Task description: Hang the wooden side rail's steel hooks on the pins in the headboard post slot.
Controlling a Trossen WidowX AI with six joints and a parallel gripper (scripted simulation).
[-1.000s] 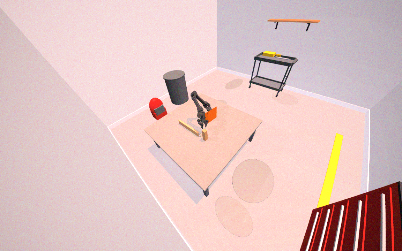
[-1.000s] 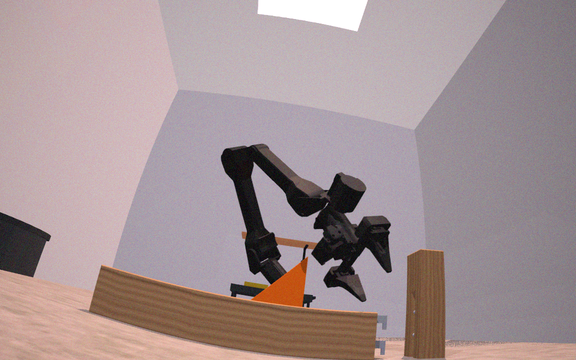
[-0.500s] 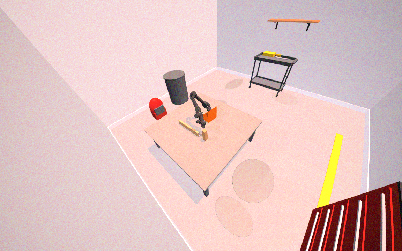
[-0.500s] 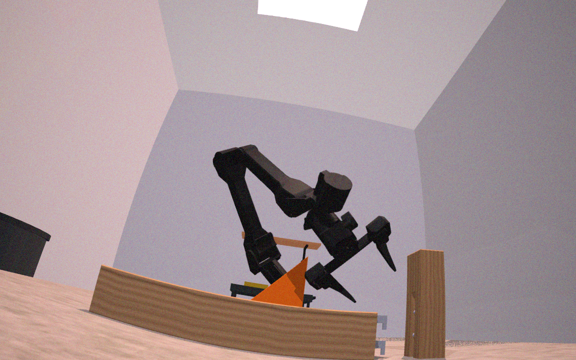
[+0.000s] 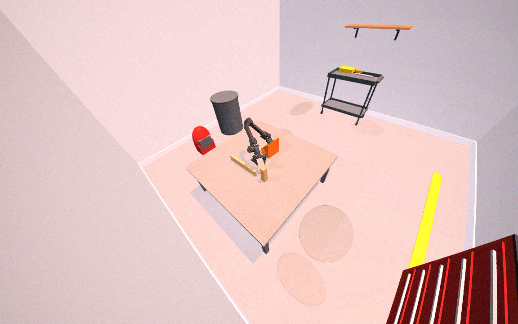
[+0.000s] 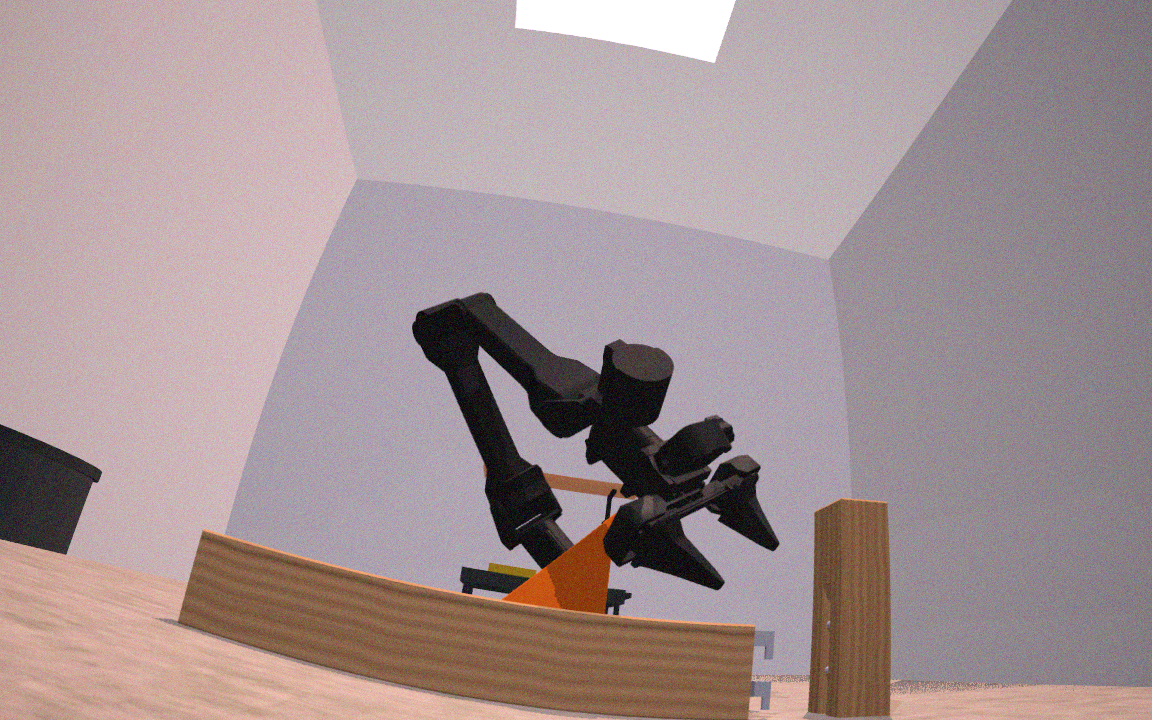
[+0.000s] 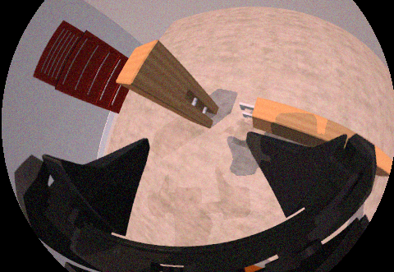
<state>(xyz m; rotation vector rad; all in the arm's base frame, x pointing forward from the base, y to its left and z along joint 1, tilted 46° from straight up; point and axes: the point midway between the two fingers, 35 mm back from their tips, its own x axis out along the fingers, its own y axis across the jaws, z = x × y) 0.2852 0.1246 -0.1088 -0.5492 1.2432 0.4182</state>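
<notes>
Now: the headboard post 80 mm to the left of my gripper tip, 40 mm below it and 30 mm ahead of it.
</notes>
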